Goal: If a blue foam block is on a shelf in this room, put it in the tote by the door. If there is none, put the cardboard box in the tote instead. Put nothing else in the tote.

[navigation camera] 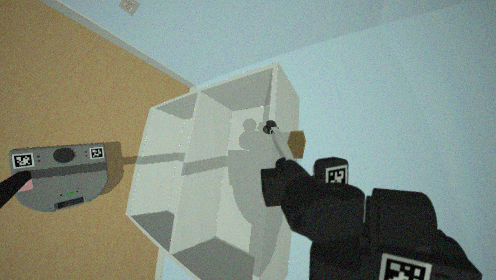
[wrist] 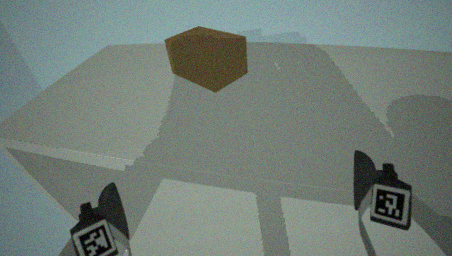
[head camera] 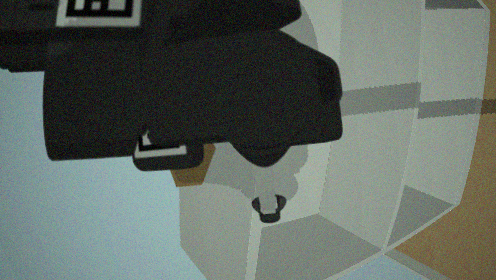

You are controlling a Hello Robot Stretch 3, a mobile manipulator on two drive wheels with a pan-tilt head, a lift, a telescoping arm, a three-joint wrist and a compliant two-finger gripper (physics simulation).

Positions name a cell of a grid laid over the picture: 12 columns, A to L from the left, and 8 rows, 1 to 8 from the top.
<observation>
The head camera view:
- my gripper: G4
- brown cardboard box: E6
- white shelf unit: F7
</observation>
